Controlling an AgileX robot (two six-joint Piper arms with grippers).
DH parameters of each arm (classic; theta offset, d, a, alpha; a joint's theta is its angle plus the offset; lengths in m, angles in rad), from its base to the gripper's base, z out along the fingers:
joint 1: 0 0.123 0 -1.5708
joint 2: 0.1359 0 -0.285 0
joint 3: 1.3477 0 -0.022 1.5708
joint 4: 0 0.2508 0 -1.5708
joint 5: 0 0 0.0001 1.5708
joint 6: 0 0.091 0 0
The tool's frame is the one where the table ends.
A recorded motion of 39 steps. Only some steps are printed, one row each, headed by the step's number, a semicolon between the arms.
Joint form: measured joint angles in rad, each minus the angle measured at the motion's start. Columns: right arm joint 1, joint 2, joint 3, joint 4, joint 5, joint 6; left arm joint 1, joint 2, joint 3, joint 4, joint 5, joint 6.
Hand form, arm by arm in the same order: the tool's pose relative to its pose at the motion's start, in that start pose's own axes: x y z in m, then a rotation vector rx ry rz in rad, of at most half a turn. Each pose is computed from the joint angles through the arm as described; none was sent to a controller.
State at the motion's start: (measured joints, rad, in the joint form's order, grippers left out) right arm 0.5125 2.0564 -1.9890 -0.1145 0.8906 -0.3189; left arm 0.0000 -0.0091 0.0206 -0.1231 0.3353 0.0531
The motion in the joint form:
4: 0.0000 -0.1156 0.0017 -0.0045 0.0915 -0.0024; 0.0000 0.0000 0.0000 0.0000 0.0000 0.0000
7: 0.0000 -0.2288 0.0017 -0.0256 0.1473 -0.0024; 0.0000 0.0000 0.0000 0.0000 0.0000 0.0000
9: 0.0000 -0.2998 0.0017 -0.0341 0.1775 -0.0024; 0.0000 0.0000 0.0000 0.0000 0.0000 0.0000
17: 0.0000 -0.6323 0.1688 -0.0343 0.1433 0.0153; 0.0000 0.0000 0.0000 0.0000 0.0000 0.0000
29: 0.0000 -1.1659 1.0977 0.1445 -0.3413 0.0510; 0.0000 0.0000 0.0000 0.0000 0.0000 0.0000
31: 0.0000 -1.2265 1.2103 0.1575 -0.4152 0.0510; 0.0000 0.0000 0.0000 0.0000 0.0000 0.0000
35: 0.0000 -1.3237 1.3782 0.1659 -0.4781 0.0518; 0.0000 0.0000 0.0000 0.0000 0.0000 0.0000
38: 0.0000 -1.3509 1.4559 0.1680 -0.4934 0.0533; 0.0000 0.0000 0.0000 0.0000 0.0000 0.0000
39: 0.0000 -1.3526 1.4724 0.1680 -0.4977 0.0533; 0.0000 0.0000 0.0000 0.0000 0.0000 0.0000
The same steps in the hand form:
4: -0.0041 -0.0081 -0.0558 0.0177 -0.0169 0.0056; 0.0000 0.0000 0.0000 0.0000 0.0000 0.0000
7: -0.0051 -0.0160 -0.1113 0.0600 -0.0623 0.0067; 0.0000 0.0000 0.0000 0.0000 0.0000 0.0000
9: -0.0033 -0.0195 -0.1461 0.0844 -0.0964 0.0112; 0.0000 0.0000 0.0000 0.0000 0.0000 0.0000
17: 0.0331 -0.0154 -0.2616 0.1560 -0.2821 0.0457; 0.0000 0.0000 0.0000 0.0000 0.0000 0.0000
29: 0.1764 0.0606 -0.2335 0.0286 -0.4188 0.1615; 0.0000 0.0000 0.0000 0.0000 0.0000 0.0000
31: 0.1965 0.0700 -0.2254 0.0291 -0.4413 0.1737; 0.0000 0.0000 0.0000 0.0000 0.0000 0.0000
35: 0.2317 0.0859 -0.2120 0.0237 -0.4344 0.1828; 0.0000 0.0000 0.0000 0.0000 0.0000 0.0000
38: 0.2486 0.0940 -0.2008 0.0120 -0.4010 0.1857; 0.0000 0.0000 0.0000 0.0000 0.0000 0.0000
39: 0.2520 0.0956 -0.1976 0.0090 -0.3909 0.1856; 0.0000 0.0000 0.0000 0.0000 0.0000 0.0000

